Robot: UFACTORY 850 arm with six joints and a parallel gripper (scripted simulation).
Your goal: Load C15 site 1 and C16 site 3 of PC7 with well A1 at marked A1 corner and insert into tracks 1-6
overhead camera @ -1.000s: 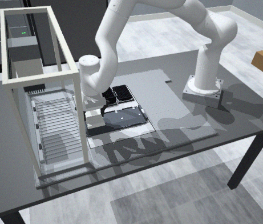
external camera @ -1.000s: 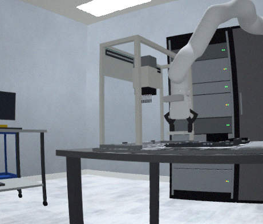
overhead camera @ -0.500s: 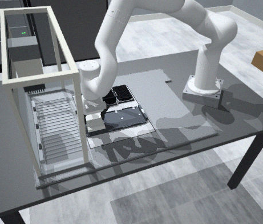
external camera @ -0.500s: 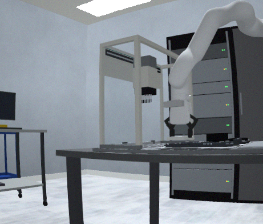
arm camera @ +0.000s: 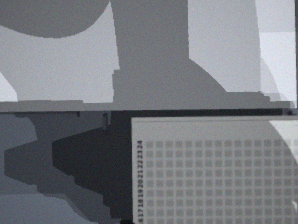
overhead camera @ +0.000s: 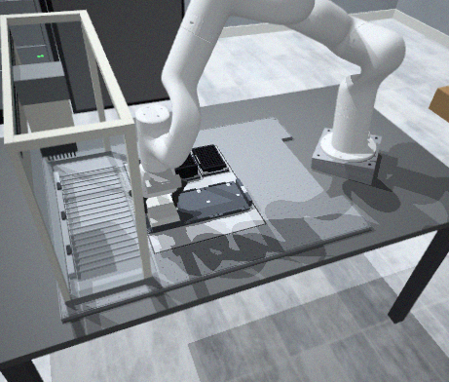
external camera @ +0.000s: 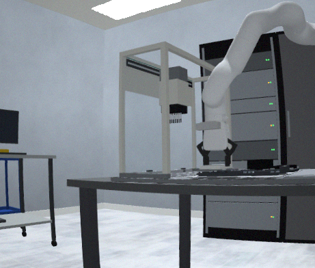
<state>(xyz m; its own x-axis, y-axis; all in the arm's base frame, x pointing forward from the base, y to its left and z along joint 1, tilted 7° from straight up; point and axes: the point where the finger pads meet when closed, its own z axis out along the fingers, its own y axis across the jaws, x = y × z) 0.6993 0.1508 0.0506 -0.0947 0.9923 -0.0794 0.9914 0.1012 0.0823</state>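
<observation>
Right now my hand is 200 mm past the plate C15, 220 mm to the left of it and 20 mm above it. Round my hand: plate carrier PC7 (110 mm behind, 10 mm to the right, 30 mm below); then nest S1 (200 mm behind, 220 mm to the right, 40 mm below); then nest S3 (10 mm ahead, 200 mm to the right, 40 mm below).
</observation>
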